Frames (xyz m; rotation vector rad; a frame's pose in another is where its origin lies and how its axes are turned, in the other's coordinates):
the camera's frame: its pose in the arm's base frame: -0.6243 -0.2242 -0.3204 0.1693 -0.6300 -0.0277
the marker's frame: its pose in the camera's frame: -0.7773 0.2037 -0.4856 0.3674 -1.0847 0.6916
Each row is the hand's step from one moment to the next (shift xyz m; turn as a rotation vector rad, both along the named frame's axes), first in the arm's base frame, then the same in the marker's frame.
Working: the arm's base frame: its pose in the marker's frame: 0.7422 -0.9573 -0.8706 -0.2819 1.7500 -0.7110

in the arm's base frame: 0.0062 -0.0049 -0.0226 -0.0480 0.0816 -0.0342
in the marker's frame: -0.0239 0.0000 0.0013 -0.0035 0.1004 -0.0054
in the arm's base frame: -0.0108 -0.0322 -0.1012 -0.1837 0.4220 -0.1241
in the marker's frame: -0.0971 0.0123 0.0426 0.0115 0.4686 -0.0869
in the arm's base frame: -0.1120 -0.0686 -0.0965 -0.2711 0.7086 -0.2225
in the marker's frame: -0.0682 0.0360 0.1436 -0.0052 0.7714 -0.1734
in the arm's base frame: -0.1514 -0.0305 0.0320 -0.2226 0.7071 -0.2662
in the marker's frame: 0.0707 0.0464 0.1331 -0.0612 0.7582 -0.2044
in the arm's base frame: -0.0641 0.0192 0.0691 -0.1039 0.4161 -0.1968
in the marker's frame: 0.0875 0.0274 0.0291 -0.0819 0.4444 -0.1358
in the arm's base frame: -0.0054 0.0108 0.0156 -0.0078 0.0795 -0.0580
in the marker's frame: 0.0181 0.0064 -0.0044 -0.0384 0.0849 -0.0325
